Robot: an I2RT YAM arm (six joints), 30 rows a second.
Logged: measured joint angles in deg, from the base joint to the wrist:
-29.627 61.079 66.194 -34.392 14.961 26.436
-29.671 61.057 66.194 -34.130 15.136 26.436
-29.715 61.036 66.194 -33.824 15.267 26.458
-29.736 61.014 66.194 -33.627 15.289 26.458
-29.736 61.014 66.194 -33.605 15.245 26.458
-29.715 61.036 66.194 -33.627 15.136 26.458
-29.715 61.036 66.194 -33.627 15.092 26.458
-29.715 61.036 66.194 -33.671 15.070 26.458
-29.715 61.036 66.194 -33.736 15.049 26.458
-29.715 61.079 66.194 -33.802 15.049 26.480
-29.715 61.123 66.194 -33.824 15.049 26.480
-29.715 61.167 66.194 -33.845 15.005 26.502
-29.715 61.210 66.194 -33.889 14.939 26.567
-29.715 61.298 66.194 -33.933 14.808 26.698
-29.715 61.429 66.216 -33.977 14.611 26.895
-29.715 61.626 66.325 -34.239 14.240 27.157
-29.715 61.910 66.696 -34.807 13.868 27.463
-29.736 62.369 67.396 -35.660 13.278 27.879
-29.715 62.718 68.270 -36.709 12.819 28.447
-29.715 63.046 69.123 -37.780 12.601 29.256
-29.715 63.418 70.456 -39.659 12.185 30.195
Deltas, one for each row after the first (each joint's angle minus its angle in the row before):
-0.044 -0.022 0.000 0.262 0.175 0.000
-0.044 -0.021 0.000 0.306 0.131 0.022
-0.021 -0.022 0.000 0.197 0.022 0.000
0.000 0.000 0.000 0.022 -0.044 0.000
0.021 0.022 0.000 -0.022 -0.109 0.000
0.000 0.000 0.000 0.000 -0.044 0.000
0.000 0.000 0.000 -0.044 -0.022 0.000
0.000 0.000 0.000 -0.065 -0.021 0.000
0.000 0.043 0.000 -0.066 0.000 0.022
0.000 0.044 0.000 -0.022 0.000 0.000
0.000 0.044 0.000 -0.021 -0.044 0.022
0.000 0.043 0.000 -0.044 -0.066 0.065
0.000 0.088 0.000 -0.044 -0.131 0.131
0.000 0.131 0.022 -0.044 -0.197 0.197
0.000 0.197 0.109 -0.262 -0.371 0.262
0.000 0.284 0.371 -0.568 -0.372 0.306
-0.021 0.459 0.700 -0.853 -0.590 0.416
0.021 0.349 0.874 -1.049 -0.459 0.568
0.000 0.328 0.853 -1.071 -0.218 0.809
0.000 0.372 1.333 -1.879 -0.416 0.939

